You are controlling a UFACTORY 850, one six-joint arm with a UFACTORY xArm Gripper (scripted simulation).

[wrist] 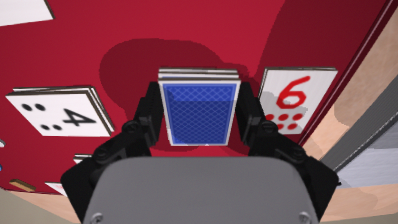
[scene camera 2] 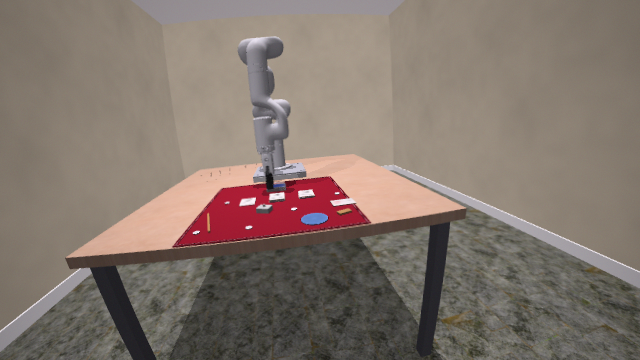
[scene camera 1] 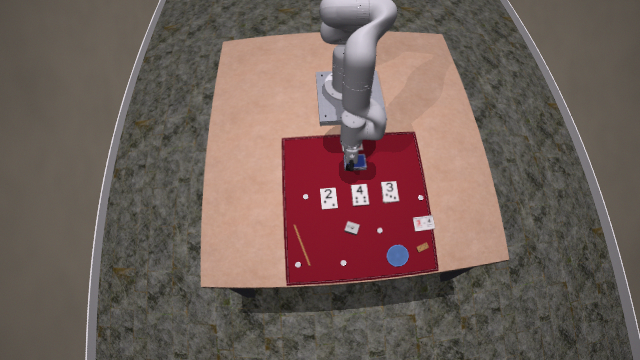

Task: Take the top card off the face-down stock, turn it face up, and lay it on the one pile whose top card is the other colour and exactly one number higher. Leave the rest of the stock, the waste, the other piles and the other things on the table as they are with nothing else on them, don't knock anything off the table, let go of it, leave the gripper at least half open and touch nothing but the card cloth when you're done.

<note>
I see my gripper (wrist: pixel 199 95) and a red card cloth (scene camera 1: pixel 311 164).
The red card cloth is seen too in the wrist view (wrist: pixel 119 55) and in scene camera 2 (scene camera 2: pixel 227 221).
</note>
